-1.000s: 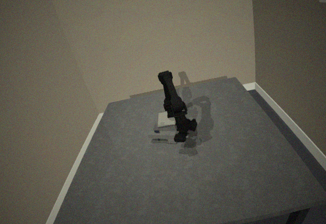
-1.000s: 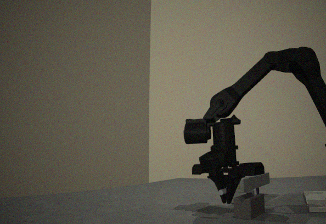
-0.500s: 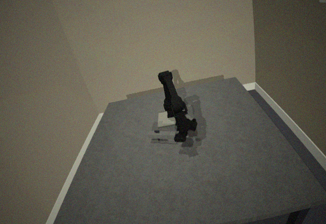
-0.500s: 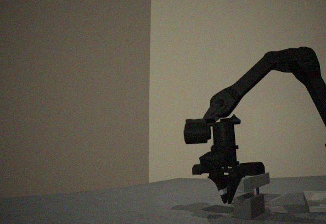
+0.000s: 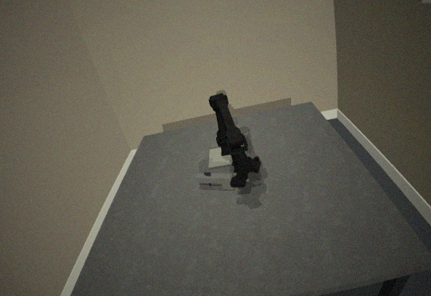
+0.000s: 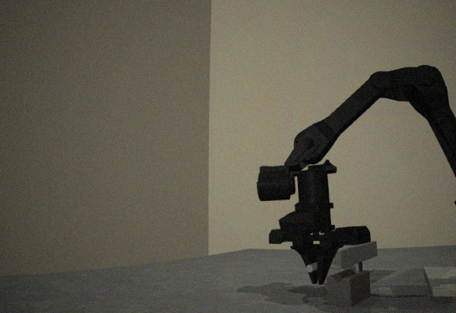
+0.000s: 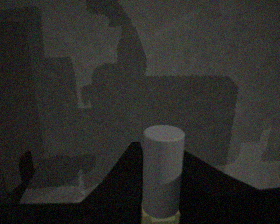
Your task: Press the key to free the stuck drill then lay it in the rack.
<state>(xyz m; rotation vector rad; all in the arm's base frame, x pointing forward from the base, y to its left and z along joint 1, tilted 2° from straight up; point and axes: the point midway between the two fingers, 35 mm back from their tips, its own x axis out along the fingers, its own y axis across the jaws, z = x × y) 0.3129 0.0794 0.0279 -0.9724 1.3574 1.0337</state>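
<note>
Now: gripper tip 1 cm past the drill, 4 cm to the left of it and 4 cm below it. From my gripper tip the other things lie so: grey fixture: 4 cm behind, 13 cm to the right, 3 cm above; then small dark key: 5 cm behind, 17 cm to the right, 4 cm above; then dark rack: 6 cm behind, 5 cm to the left, 1 cm above.
</note>
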